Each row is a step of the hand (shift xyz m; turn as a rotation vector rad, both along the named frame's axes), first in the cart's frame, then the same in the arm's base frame.
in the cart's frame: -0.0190 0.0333 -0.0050 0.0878 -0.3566 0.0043
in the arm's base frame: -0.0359 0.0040 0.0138 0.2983 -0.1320 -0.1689
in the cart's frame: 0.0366 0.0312 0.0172 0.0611 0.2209 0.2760
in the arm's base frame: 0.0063 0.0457 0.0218 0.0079 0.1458 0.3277
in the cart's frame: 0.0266 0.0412 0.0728 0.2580 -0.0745 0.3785
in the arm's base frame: 0.0197 0.0373 0.0770 0.3689 0.1270 0.2513
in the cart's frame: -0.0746 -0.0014 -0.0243 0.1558 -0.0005 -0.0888
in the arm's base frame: -0.0512 -0.0590 -0.0079 0.0445 0.1363 -0.1078
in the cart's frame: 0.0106 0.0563 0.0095 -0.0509 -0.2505 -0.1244
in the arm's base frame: -0.0290 0.0397 0.0310 0.0887 -0.1707 -0.2093
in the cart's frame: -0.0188 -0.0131 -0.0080 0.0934 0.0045 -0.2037
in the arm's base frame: -0.0049 -0.0219 -0.0092 -0.0466 0.1007 -0.1948
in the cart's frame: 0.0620 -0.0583 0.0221 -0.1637 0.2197 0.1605
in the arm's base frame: 0.0848 0.0149 -0.0178 -0.1680 -0.0256 0.2682
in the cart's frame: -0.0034 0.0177 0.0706 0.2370 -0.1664 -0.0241
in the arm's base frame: 0.0186 -0.0003 0.0704 0.2344 0.1010 -0.1389
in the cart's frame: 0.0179 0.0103 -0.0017 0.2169 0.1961 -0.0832
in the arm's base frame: 0.0018 0.0206 -0.0004 -0.0563 0.2974 -0.0284
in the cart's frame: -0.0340 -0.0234 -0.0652 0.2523 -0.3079 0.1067
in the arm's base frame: -0.0326 -0.0340 -0.0611 0.4020 0.0188 -0.0887
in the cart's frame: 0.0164 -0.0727 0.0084 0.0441 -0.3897 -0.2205
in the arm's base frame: 0.0635 -0.0289 -0.0275 0.1930 -0.1622 -0.3727
